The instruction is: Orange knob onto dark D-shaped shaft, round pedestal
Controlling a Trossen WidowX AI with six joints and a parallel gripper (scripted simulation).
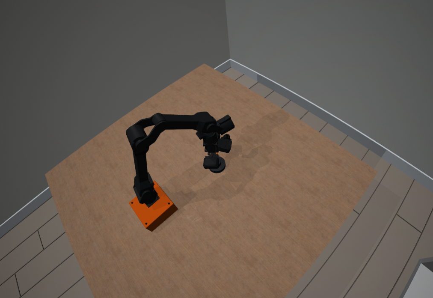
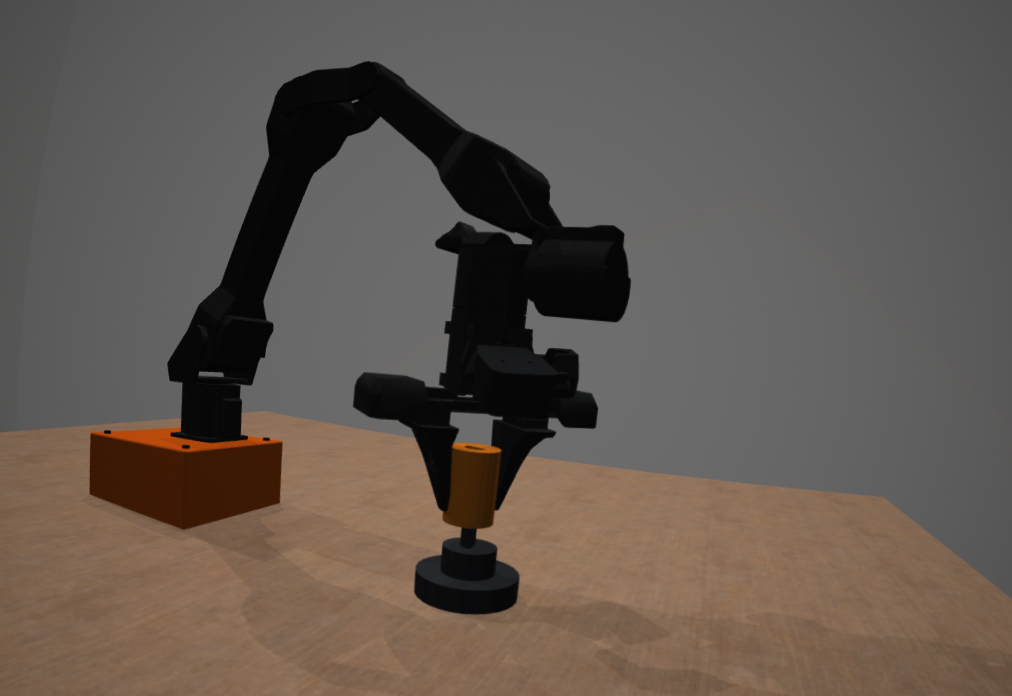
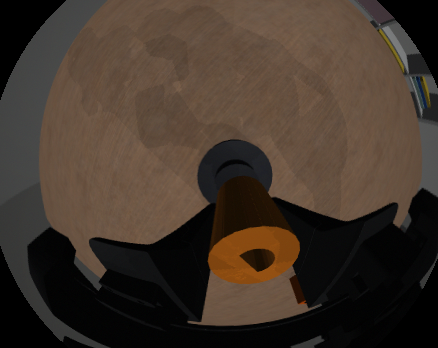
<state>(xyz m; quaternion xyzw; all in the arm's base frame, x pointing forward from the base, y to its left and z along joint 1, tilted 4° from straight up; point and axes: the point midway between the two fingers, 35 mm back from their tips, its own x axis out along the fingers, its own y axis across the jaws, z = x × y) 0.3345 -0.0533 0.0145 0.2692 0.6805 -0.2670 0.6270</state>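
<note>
The orange knob lies 2 cm above my gripper tip. Also, from my gripper tip: pedestal 4 cm below.
</note>
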